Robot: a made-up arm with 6 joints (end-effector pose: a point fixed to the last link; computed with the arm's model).
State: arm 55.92 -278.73 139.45 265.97 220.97 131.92
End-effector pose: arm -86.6 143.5 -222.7 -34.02 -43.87 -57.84
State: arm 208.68 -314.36 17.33 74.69 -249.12 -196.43
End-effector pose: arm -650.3 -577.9 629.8 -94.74 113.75 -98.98
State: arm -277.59 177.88 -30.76 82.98 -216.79 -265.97
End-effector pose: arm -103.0 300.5 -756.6 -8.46 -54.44 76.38
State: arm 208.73 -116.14 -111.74 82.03 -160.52 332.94
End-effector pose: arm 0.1 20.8 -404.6 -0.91 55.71 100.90
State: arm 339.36 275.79 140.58 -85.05 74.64 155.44
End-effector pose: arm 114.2 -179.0 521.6 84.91 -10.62 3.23
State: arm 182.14 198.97 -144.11 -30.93 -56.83 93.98
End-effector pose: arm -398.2 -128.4 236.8 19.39 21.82 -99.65
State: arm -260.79 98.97 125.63 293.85 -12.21 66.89
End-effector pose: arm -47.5 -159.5 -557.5 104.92 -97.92 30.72
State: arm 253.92 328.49 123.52 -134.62 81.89 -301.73
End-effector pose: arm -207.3 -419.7 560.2 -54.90 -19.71 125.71
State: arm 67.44 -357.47 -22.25 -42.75 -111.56 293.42
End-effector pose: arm -248.7 -212.3 1040.6 99.02 -83.50 -36.57
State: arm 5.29 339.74 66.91 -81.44 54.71 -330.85
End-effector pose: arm 423.3 -61.9 1001.5 21.60 73.40 -62.37
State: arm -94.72 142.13 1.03 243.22 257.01 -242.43
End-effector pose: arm 142.2 -580.2 -766.2 54.06 92.51 80.52
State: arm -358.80 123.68 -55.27 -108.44 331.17 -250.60
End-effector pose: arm 1106.3 141.3 141.5 -24.58 76.16 18.38
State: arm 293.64 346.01 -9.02 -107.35 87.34 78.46
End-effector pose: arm -278.9 323.1 1101.8 67.96 -72.67 -54.95
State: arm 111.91 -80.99 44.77 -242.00 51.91 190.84
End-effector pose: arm 194.6 -910.4 745.2 52.17 -54.38 37.19
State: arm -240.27 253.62 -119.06 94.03 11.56 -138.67
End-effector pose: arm -154.6 122.3 -590.4 -141.98 13.39 48.53
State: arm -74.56 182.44 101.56 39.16 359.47 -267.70
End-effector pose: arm -181.6 800.3 -119.0 -77.28 17.55 48.17
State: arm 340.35 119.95 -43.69 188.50 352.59 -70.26
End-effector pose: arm 1117.8 -354.2 67.7 86.49 34.42 79.48
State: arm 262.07 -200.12 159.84 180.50 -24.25 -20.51
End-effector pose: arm 84.1 316.2 372.2 -12.96 10.75 61.57
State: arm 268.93 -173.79 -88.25 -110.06 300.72 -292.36
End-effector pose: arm 165.9 -684.7 -468.7 5.29 114.42 -37.21
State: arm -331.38 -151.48 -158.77 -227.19 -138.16 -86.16
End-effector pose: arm 240.6 79.3 12.0 115.26 98.14 -30.65
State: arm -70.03 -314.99 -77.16 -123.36 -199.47 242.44
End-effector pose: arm -4.9 -13.4 800.2 107.52 127.15 -36.35
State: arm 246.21 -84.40 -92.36 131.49 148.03 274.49
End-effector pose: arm 255.0 311.6 -363.7 34.38 3.70 29.01
